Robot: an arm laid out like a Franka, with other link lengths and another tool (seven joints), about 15 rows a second.
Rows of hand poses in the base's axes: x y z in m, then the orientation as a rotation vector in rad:
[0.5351, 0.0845, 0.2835, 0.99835, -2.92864, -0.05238]
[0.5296, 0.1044, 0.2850, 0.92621, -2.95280, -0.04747]
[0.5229, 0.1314, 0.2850, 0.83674, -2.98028, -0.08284]
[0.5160, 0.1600, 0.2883, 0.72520, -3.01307, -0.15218]
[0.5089, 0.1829, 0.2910, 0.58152, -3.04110, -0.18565]
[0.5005, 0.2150, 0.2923, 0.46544, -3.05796, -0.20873]
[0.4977, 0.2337, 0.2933, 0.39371, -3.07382, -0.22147]
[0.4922, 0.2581, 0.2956, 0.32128, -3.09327, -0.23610]
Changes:
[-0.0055, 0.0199, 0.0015, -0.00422, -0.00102, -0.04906]
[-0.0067, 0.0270, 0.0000, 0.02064, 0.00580, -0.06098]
[-0.0069, 0.0286, 0.0033, 0.04249, 0.00762, -0.07607]
[-0.0071, 0.0229, 0.0027, 0.01802, 0.01028, -0.09455]
[-0.0084, 0.0321, 0.0013, 0.01217, 0.00855, -0.07565]
[-0.0028, 0.0187, 0.0010, 0.00743, -0.00232, -0.04768]
[-0.0055, 0.0244, 0.0023, 0.00909, -0.00748, -0.04854]

